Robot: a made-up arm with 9 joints. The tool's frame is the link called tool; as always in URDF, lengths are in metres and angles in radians.
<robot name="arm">
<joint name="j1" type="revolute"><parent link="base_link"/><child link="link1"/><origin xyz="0 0 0.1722"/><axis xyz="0 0 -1"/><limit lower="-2.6" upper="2.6" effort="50" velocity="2.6"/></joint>
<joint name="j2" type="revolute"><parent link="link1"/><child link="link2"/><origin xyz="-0.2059 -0.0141 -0.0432"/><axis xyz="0 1 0"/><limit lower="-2.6" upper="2.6" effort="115" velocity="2"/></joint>
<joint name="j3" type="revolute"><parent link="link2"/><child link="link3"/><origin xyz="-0.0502 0.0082 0.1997"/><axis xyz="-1 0 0"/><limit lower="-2.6" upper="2.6" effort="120" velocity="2.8"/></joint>
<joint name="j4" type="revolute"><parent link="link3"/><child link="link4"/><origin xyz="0.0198 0.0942 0.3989"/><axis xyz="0 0 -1"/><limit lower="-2.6" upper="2.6" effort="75" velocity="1.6"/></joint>
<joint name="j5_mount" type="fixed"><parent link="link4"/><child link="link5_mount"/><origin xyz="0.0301 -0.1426 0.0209"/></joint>
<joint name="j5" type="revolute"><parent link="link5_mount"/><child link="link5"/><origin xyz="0.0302 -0.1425 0.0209"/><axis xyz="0 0 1"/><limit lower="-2.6" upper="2.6" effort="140" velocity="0.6"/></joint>
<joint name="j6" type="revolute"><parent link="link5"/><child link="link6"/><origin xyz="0.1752 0.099 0.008"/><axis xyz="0 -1 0"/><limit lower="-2.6" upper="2.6" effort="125" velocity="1.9"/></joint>
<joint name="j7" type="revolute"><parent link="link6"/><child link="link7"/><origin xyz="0.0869 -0.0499 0.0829"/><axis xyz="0 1 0"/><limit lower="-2.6" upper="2.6" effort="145" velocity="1.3"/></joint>
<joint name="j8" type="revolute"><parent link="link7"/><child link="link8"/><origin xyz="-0.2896 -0.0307 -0.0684"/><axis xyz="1 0 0"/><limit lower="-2.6" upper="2.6" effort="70" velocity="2"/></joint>
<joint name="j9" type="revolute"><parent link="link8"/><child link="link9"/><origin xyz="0.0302 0.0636 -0.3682"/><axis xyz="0 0 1"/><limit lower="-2.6" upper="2.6" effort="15" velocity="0.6"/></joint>
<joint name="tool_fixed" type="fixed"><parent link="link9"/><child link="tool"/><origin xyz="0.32 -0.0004 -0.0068"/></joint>
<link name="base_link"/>
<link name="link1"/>
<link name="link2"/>
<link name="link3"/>
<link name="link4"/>
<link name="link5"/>
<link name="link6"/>
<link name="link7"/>
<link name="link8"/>
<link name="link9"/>
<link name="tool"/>
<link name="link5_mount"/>
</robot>
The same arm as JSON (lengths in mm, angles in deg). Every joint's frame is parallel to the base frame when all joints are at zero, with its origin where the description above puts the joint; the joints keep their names.
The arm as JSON. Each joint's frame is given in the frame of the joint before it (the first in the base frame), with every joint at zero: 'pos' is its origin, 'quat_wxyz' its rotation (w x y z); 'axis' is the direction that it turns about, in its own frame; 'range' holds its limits. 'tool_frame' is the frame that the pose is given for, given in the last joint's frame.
{"length_unit": "mm", "angle_unit": "deg", "joints": [
  {"joint": "j1", "pos": [0.0, 0.0, 172.2], "quat_wxyz": [1.0, 0.0, 0.0, 0.0], "axis": "-z", "range": [-148.97, 148.97]},
  {"joint": "j2", "pos": [-205.9, -14.1, -43.2], "quat_wxyz": [1.0, 0.0, 0.0, 0.0], "axis": "+y", "range": [-148.97, 148.97]},
  {"joint": "j3", "pos": [-50.2, 8.2, 199.7], "quat_wxyz": [1.0, 0.0, 0.0, 0.0], "axis": "-x", "range": [-148.97, 148.97]},
  {"joint": "j4", "pos": [19.8, 94.2, 398.9], "quat_wxyz": [1.0, 0.0, 0.0, 0.0], "axis": "-z", "range": [-148.97, 148.97]},
  {"joint": "j5", "pos": [60.3, -285.1, 41.8], "quat_wxyz": [1.0, 0.0, 0.0, 0.0], "axis": "+z", "range": [-148.97, 148.97]},
  {"joint": "j6", "pos": [175.2, 99.0, 8.0], "quat_wxyz": [1.0, 0.0, 0.0, 0.0], "axis": "-y", "range": [-148.97, 148.97]},
  {"joint": "j7", "pos": [86.9, -49.9, 82.9], "quat_wxyz": [1.0, 0.0, 0.0, 0.0], "axis": "+y", "range": [-148.97, 148.97]},
  {"joint": "j8", "pos": [-289.6, -30.7, -68.4], "quat_wxyz": [1.0, 0.0, 0.0, 0.0], "axis": "+x", "range": [-148.97, 148.97]},
  {"joint": "j9", "pos": [30.2, 63.6, -368.2], "quat_wxyz": [1.0, 0.0, 0.0, 0.0], "axis": "+z", "range": [-148.97, 148.97]}
], "tool_frame": {"pos": [320.0, -0.4, -6.8], "quat_wxyz": [1.0, 0.0, 0.0, 0.0]}}

